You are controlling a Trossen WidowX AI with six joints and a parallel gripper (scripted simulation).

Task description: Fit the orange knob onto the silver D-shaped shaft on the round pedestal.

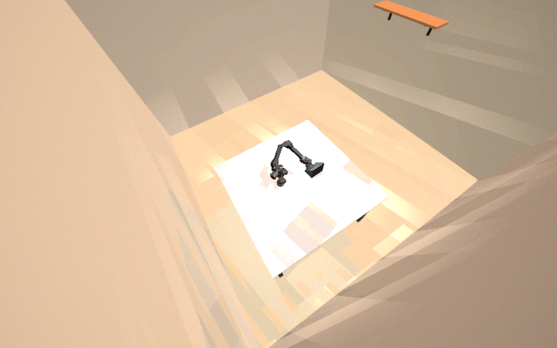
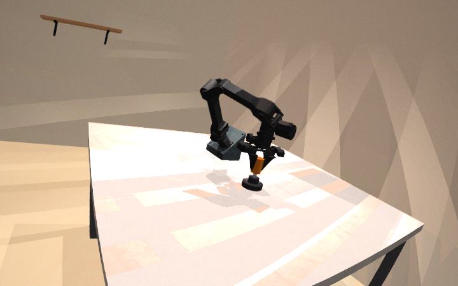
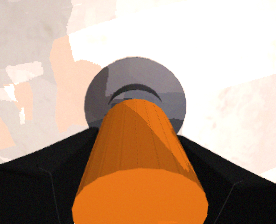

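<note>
The orange knob is 3 cm above my gripper tip. From my gripper tip the other things lie so: round pedestal (4 cm below).
</note>
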